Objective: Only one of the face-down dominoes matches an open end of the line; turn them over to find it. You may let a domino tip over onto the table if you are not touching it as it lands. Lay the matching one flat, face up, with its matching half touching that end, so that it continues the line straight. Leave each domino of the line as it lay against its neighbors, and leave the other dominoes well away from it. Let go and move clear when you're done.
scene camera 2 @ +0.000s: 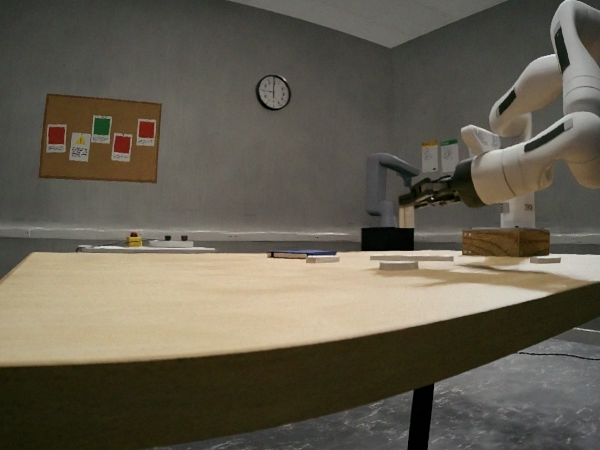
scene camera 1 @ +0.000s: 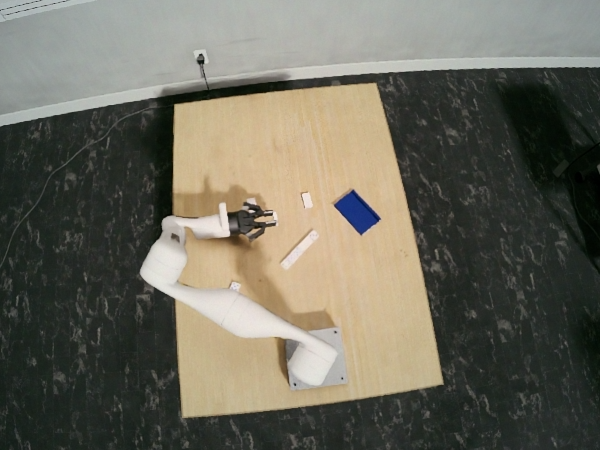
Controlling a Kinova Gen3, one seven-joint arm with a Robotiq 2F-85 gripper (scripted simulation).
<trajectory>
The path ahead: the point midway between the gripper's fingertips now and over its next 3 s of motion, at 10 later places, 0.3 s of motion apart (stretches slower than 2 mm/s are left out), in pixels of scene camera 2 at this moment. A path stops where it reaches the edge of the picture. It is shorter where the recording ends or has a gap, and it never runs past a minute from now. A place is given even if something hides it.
My gripper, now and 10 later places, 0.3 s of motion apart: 405,203; 405,215; 405,228; 404,236; 404,238; 406,238; 414,229; 425,217; 432,209; 433,208; 432,207
</trajectory>
